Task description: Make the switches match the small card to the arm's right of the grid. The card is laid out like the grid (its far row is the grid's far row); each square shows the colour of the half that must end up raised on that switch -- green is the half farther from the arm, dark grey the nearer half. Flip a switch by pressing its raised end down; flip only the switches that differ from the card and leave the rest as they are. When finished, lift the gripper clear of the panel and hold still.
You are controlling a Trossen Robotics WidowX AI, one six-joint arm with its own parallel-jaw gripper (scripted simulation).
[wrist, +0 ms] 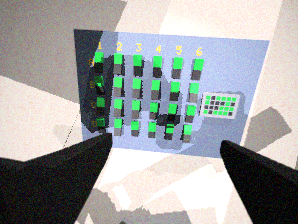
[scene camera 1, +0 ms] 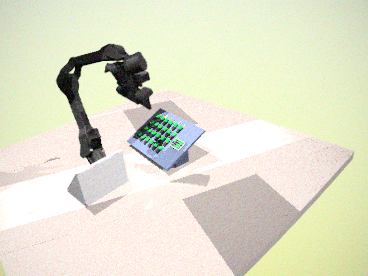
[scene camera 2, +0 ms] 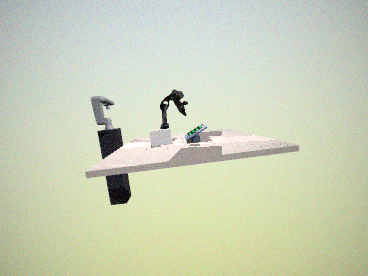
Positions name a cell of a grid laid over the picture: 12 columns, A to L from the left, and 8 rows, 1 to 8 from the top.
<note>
My gripper (scene camera 1: E4) is open, with nothing in its grasp.
My gripper also shows in the wrist view (wrist: G6).
</note>
